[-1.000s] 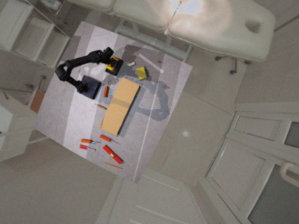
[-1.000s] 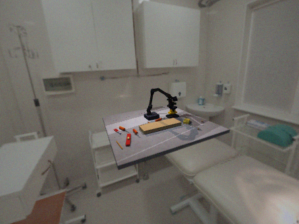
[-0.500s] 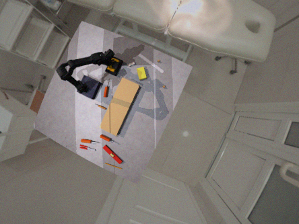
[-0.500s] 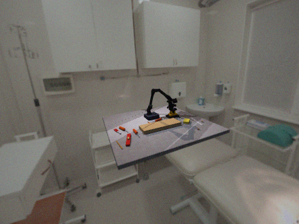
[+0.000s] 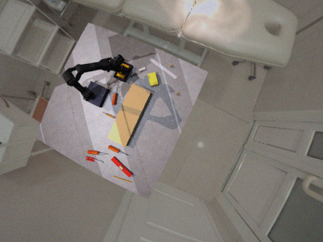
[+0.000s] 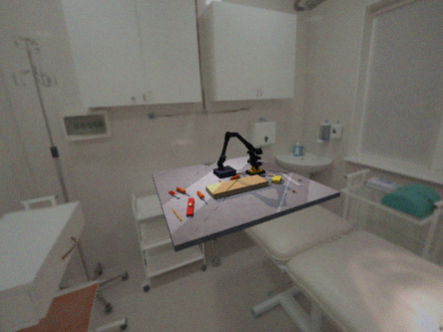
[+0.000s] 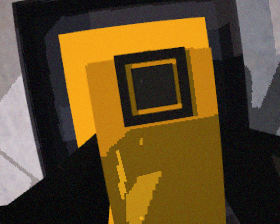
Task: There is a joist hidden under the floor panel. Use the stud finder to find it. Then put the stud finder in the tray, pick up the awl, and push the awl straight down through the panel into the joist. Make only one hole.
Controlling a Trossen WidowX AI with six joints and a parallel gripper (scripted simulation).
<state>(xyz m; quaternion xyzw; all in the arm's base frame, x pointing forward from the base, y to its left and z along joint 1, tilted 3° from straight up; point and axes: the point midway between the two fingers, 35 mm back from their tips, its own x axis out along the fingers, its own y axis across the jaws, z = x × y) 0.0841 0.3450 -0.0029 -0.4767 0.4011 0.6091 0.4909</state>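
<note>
The yellow stud finder lies 1 cm to the left of my gripper tip and 2 cm above it. Round my gripper tip: yellow block (27 cm ahead, 9 cm to the left, 2 cm below); then black tray (1 cm to the right, 2 cm below); then white piece (13 cm ahead, 11 cm to the left, 3 cm below).
</note>
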